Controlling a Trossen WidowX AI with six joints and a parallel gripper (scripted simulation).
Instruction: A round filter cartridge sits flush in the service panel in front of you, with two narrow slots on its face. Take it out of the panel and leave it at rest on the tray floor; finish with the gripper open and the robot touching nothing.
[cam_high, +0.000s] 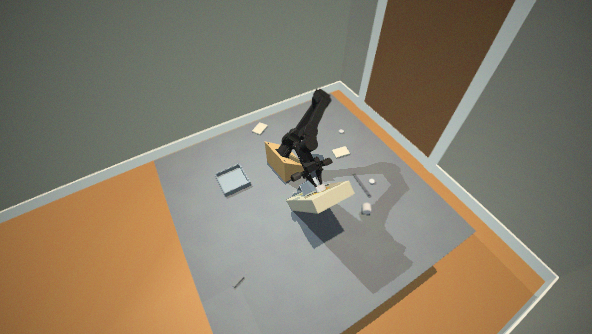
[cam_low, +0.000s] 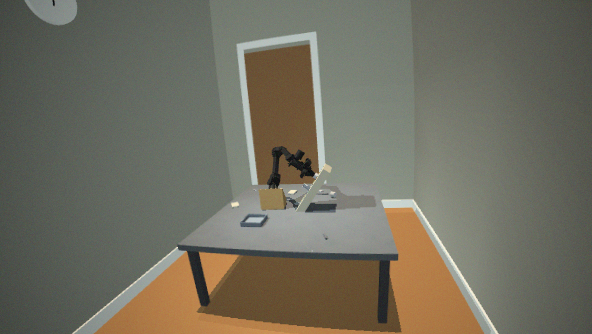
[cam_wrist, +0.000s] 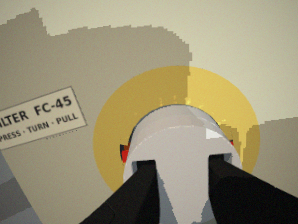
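Right now the cream service panel is 2 cm behind my gripper tip and 9 cm below it. Also, from my gripper tip: blue-grey tray 43 cm behind, 26 cm to the right, 24 cm below; then filter cartridge 1 cm ahead, 1 cm below.
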